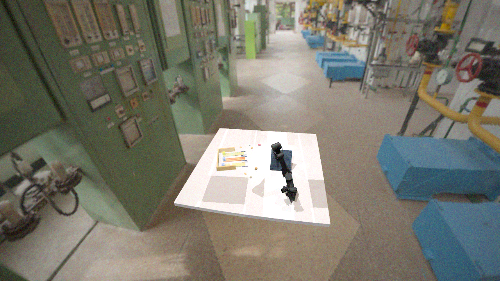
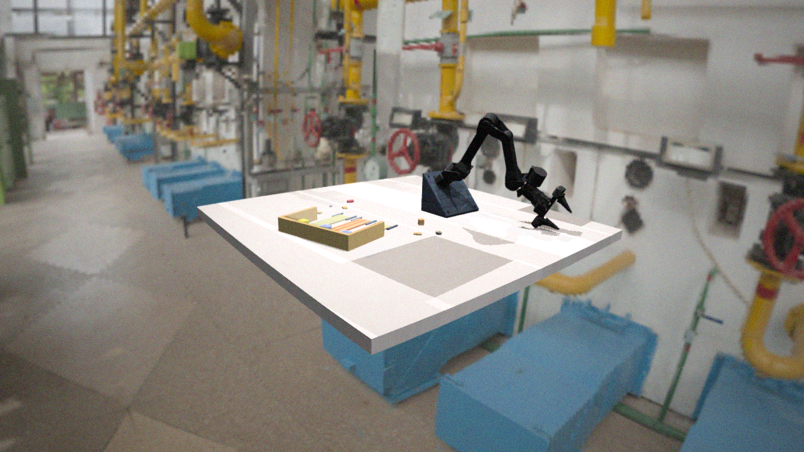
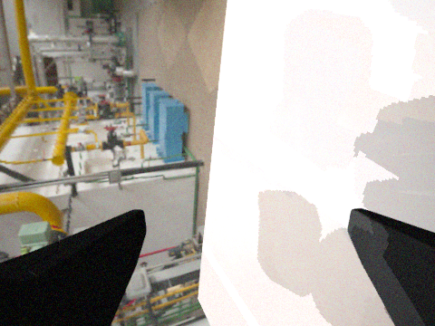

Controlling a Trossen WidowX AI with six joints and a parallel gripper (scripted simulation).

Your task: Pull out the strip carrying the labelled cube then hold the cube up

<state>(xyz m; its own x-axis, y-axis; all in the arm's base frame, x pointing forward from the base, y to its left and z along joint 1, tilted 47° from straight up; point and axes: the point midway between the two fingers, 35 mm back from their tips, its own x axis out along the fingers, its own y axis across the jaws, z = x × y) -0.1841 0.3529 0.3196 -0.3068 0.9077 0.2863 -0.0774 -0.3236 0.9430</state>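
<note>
My gripper tip is 590 mm short of the pale yellow strip, 410 mm to the left of it and 50 mm above it.
</note>
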